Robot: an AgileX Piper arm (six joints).
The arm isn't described. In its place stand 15 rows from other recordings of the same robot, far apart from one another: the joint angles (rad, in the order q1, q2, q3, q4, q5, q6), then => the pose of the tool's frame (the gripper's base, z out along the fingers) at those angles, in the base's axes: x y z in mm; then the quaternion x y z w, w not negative.
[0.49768 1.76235 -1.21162 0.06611 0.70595 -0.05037] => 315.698 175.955 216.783 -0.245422 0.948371 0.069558 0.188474
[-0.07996 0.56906 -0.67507 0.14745 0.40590 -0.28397] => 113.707 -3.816 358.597 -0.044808 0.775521 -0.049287 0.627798
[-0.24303 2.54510 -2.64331 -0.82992 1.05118 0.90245] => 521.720 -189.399 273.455 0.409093 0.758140 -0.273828 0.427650
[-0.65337 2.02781 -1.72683 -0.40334 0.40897 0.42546] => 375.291 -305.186 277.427 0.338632 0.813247 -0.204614 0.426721
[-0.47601 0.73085 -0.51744 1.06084 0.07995 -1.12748] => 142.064 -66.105 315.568 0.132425 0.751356 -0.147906 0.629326
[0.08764 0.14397 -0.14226 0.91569 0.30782 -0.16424] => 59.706 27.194 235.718 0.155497 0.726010 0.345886 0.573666
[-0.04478 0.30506 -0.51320 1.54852 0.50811 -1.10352] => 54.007 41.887 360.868 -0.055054 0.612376 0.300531 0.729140
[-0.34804 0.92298 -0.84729 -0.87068 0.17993 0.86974] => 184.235 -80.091 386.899 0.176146 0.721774 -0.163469 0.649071
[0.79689 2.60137 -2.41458 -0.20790 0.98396 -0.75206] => 400.149 387.076 153.289 -0.699984 0.665517 -0.092309 0.242050
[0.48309 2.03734 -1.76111 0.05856 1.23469 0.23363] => 374.288 202.008 242.454 -0.116478 0.990071 0.052235 0.058860
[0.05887 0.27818 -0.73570 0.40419 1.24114 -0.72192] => 6.335 34.293 333.977 -0.357666 0.812532 0.053692 0.457147
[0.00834 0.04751 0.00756 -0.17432 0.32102 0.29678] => 56.920 -4.506 179.524 0.065491 0.797348 0.019947 0.599624
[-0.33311 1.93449 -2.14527 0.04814 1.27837 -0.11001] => 398.685 -133.509 392.328 0.106406 0.950528 -0.040436 0.289031
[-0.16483 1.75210 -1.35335 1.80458 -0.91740 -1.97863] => 365.137 -131.993 304.984 0.250014 0.786260 -0.418209 0.379985
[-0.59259 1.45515 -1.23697 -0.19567 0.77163 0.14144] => 253.393 -185.486 326.789 0.296479 0.893295 -0.158086 0.298551
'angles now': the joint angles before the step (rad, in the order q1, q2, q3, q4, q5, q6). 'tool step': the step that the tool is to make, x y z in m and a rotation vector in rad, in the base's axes. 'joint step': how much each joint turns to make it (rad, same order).
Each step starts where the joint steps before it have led.
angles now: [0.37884, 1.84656, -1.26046, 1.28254, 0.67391, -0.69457]
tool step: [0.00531, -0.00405, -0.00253, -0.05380, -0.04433, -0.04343]
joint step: [-0.00001, 0.00089, -0.00001, -0.03749, -0.07333, -0.00001]
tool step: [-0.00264, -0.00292, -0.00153, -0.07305, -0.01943, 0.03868]
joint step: [0.00001, -0.00748, 0.00001, -0.10751, 0.00449, 0.02803]
